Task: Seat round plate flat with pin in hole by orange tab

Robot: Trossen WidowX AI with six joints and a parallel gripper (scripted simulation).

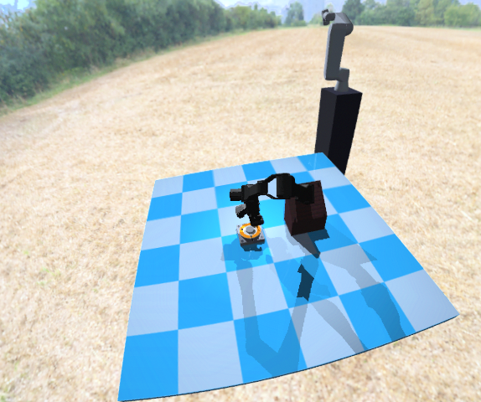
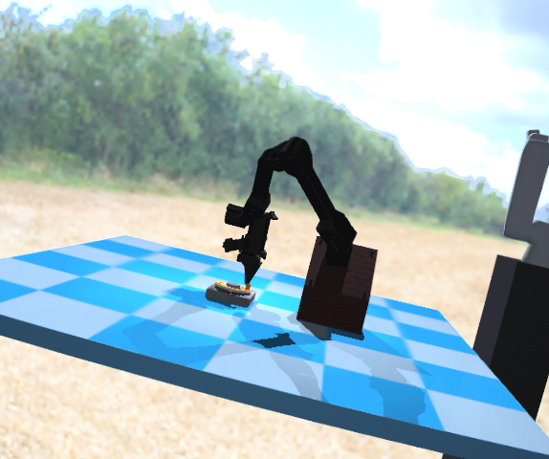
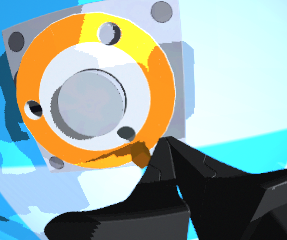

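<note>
Right now the round plate is 3 cm to the left of my gripper tip, 1 cm below it and 1 cm ahead of it. Round my gripper tip: square grey base: 4 cm to the left, 3 cm ahead, 2 cm below.
</note>
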